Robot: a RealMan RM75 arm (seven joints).
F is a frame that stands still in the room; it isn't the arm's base.
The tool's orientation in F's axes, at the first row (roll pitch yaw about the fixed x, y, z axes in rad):
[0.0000 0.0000 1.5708]
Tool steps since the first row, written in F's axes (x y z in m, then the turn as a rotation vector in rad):
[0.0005 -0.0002 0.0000 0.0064 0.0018 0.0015]
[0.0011 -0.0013 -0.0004 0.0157 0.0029 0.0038]
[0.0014 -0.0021 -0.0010 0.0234 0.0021 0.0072]
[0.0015 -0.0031 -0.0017 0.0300 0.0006 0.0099]
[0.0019 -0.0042 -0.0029 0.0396 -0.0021 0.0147]
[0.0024 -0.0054 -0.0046 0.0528 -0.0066 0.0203]
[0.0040 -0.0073 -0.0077 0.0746 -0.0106 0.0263]
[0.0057 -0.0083 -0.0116 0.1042 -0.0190 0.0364]
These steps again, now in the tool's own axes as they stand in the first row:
[-0.0002 -0.0005 0.0000 0.0018 -0.0064 0.0015]
[-0.0013 -0.0011 -0.0004 0.0029 -0.0157 0.0038]
[-0.0021 -0.0014 -0.0010 0.0021 -0.0234 0.0072]
[-0.0031 -0.0015 -0.0017 0.0006 -0.0300 0.0099]
[-0.0042 -0.0019 -0.0029 -0.0021 -0.0396 0.0147]
[-0.0054 -0.0024 -0.0046 -0.0066 -0.0528 0.0203]
[-0.0073 -0.0040 -0.0077 -0.0106 -0.0746 0.0263]
[-0.0083 -0.0057 -0.0116 -0.0190 -0.1042 0.0364]

